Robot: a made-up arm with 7 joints.
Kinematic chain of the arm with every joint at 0, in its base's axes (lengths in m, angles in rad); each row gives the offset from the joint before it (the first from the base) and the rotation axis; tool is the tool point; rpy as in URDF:
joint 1: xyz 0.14 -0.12 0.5 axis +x
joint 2: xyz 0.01 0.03 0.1 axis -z
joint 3: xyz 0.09 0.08 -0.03 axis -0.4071 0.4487 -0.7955
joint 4: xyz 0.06 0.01 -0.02 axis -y
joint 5: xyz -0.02 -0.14 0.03 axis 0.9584 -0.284 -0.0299
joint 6: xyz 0.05 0 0.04 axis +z
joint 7: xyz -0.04 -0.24 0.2 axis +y
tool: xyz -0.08 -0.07 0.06 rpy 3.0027 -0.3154 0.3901
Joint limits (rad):
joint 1: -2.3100..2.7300
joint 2: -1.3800..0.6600
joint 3: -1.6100..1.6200
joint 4: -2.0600..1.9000
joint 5: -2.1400..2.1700
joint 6: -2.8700..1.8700
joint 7: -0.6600..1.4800
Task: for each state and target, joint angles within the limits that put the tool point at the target. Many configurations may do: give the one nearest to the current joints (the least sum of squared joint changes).
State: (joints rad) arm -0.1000 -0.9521 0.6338 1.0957 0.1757 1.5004 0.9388
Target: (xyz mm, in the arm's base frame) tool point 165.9 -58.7 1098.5
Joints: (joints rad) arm 0.0699 -0.9775 0.8643 1.0371 0.2285 1.4831 0.9047
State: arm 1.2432 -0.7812 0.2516 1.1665 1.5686 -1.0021 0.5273
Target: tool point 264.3 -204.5 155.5
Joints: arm 0.8965 -0.8641 0.4859 1.0187 1.3567 -0.9925 0.5516
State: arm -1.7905 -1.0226 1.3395 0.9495 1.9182 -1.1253 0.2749
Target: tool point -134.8 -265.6 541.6
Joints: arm -1.1791 -0.2293 1.1402 0.6116 2.1700 -0.9684 0.0153
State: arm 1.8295 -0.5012 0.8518 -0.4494 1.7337 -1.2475 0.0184
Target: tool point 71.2 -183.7 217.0
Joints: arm 1.6927 -0.8711 0.2541 -0.3468 1.8336 -1.0748 -0.1134
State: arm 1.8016 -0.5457 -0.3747 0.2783 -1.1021 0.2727 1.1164
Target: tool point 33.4 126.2 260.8
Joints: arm 2.6924 -0.0347 -0.5565 1.1047 -0.4223 -0.1115 0.9387
